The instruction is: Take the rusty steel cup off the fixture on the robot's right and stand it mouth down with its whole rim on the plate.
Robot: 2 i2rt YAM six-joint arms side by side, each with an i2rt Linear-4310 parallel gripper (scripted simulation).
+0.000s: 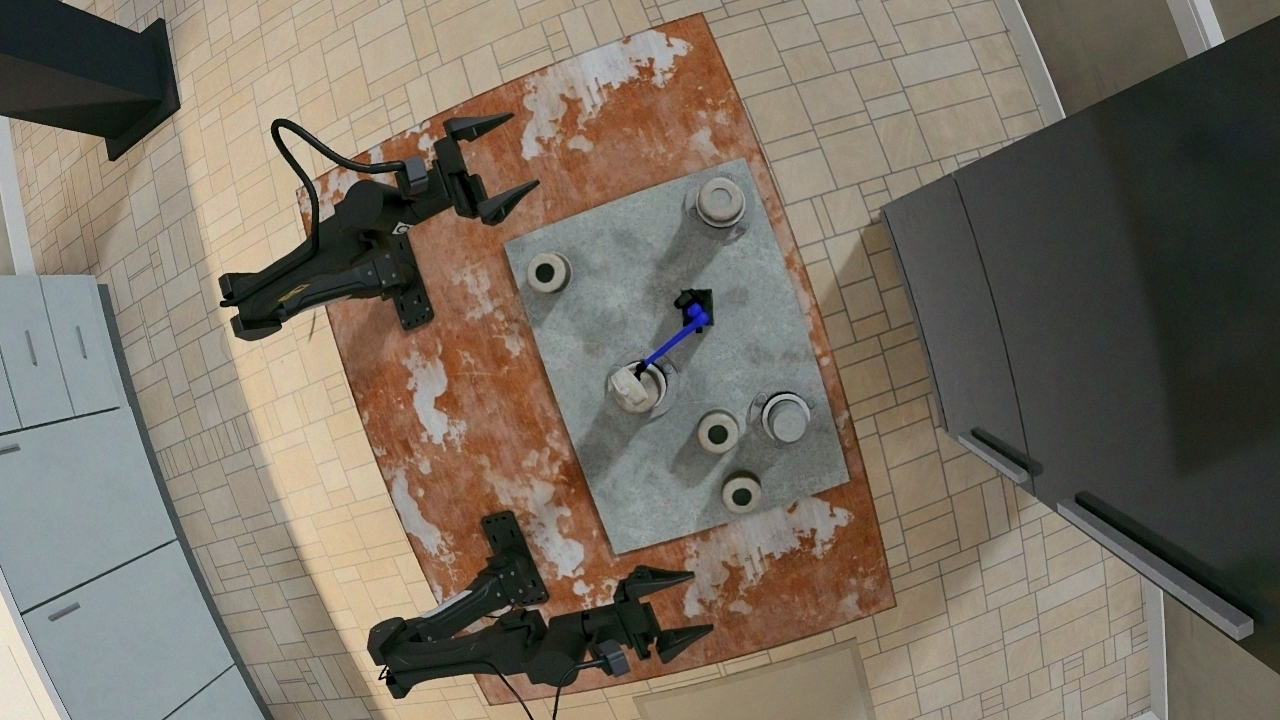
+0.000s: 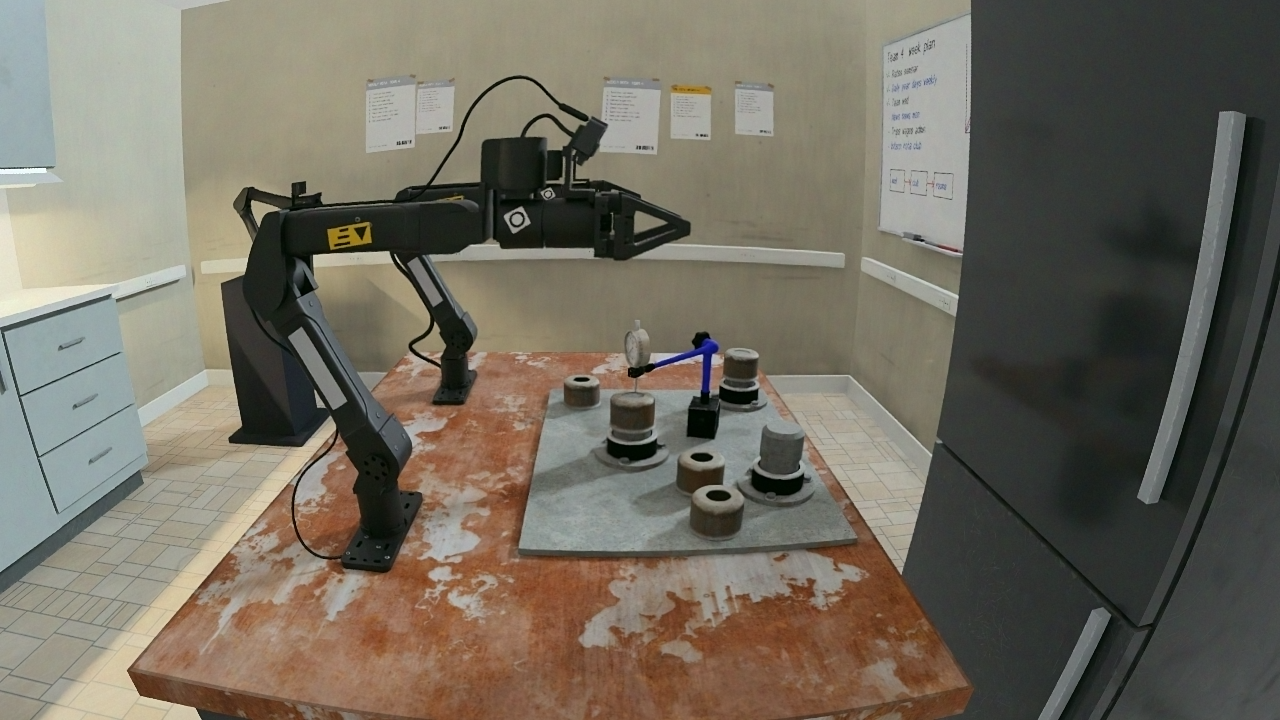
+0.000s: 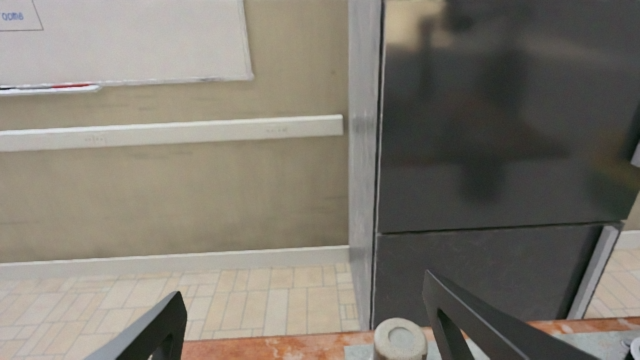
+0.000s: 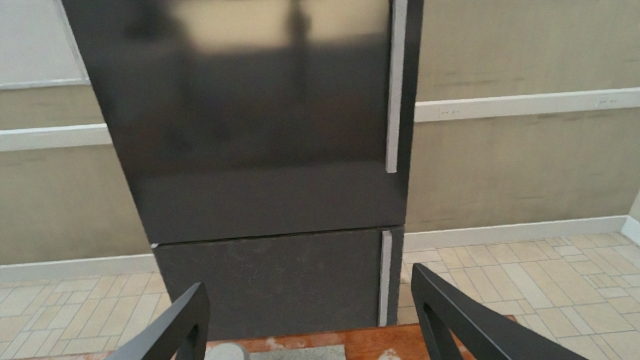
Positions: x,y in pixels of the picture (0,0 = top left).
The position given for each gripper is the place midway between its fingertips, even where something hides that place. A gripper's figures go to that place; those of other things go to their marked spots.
Labels:
The left gripper (image 1: pixel 525 146) is 84 cm from the lens. The right gripper (image 1: pixel 703 601): 88 cm from the lens. A grey plate (image 1: pixel 651 481) is 124 cm from the lens.

